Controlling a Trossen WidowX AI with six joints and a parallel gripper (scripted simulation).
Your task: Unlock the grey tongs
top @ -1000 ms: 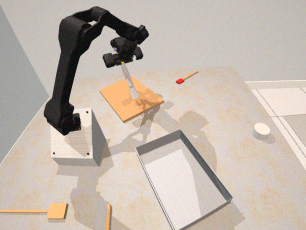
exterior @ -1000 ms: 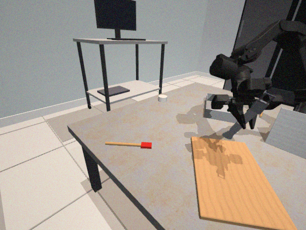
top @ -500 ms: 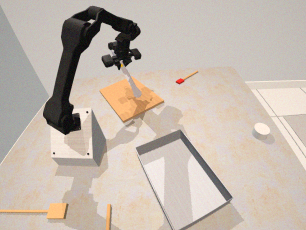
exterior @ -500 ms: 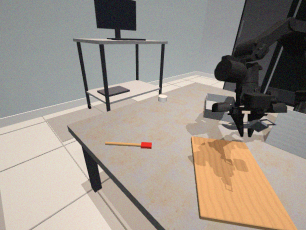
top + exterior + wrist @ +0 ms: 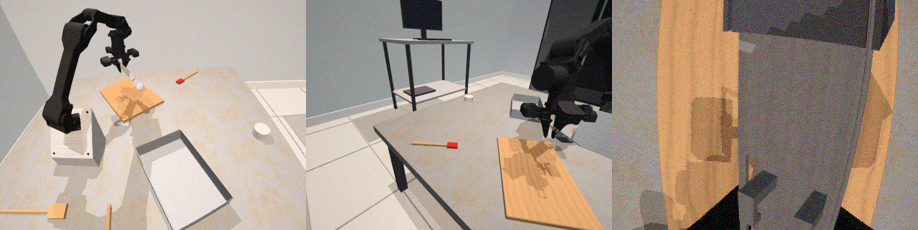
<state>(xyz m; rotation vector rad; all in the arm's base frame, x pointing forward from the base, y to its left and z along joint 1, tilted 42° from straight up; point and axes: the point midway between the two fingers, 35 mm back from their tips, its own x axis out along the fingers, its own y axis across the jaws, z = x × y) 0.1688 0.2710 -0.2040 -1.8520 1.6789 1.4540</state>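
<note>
Now: gripper tip 150 mm above the wooden board. Also, from my gripper tip: grey roasting tin (200 mm ahead, 520 mm to the right, 130 mm below); then yellow lock piece (10 mm ahead, 10 mm to the right, 30 mm above).
</note>
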